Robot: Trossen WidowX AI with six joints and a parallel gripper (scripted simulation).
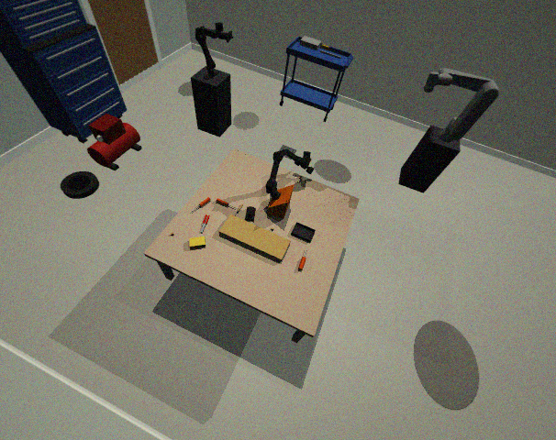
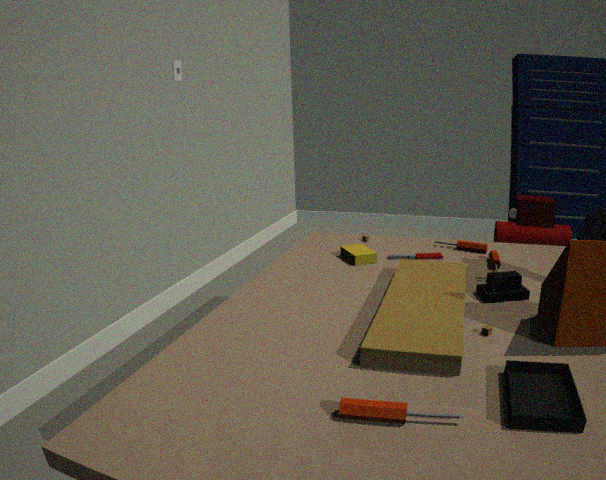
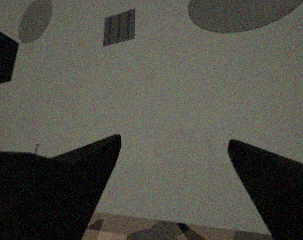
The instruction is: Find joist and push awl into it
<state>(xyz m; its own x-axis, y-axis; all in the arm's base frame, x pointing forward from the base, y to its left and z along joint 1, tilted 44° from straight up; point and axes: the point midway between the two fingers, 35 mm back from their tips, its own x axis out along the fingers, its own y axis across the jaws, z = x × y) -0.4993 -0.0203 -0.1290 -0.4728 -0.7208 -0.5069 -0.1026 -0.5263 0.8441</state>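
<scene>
The stud finder is 720 mm ahead of my gripper tip, 210 mm to the right of it and 20 mm above it. From my gripper tip the other things lie so: awl (720 mm ahead, 320 mm to the right, 20 mm below); then black tray (680 mm ahead, 240 mm to the left, 10 mm below); then yellow block (1120 mm ahead, 450 mm to the right, 10 mm below).
</scene>
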